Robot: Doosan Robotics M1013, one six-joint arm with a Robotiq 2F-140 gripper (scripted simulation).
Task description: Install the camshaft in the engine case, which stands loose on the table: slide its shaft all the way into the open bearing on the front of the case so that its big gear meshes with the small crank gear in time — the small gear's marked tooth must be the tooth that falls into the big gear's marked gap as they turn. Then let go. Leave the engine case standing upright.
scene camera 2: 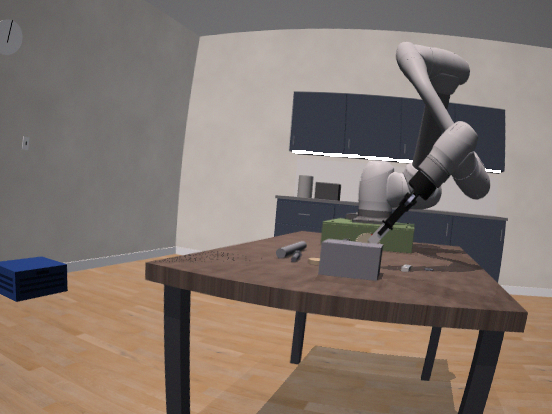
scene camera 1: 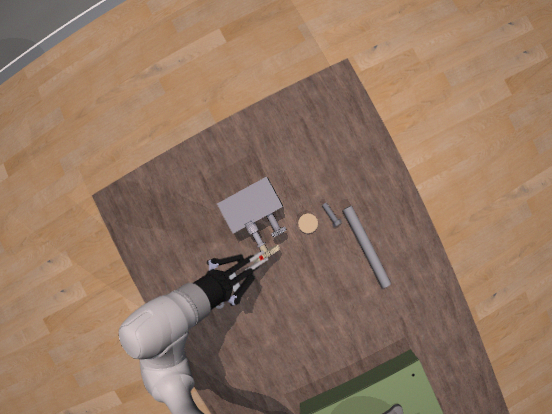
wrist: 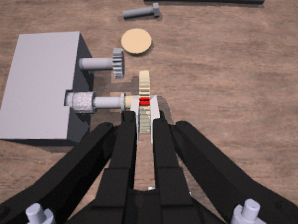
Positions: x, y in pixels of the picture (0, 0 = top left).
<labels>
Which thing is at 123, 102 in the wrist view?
A cream gear.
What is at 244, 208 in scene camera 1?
A grey engine case.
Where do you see a long grey rod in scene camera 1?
349, 212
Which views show my gripper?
Scene camera 2, scene camera 1 and the wrist view: all of them.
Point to a grey engine case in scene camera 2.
At 349, 259
</labels>
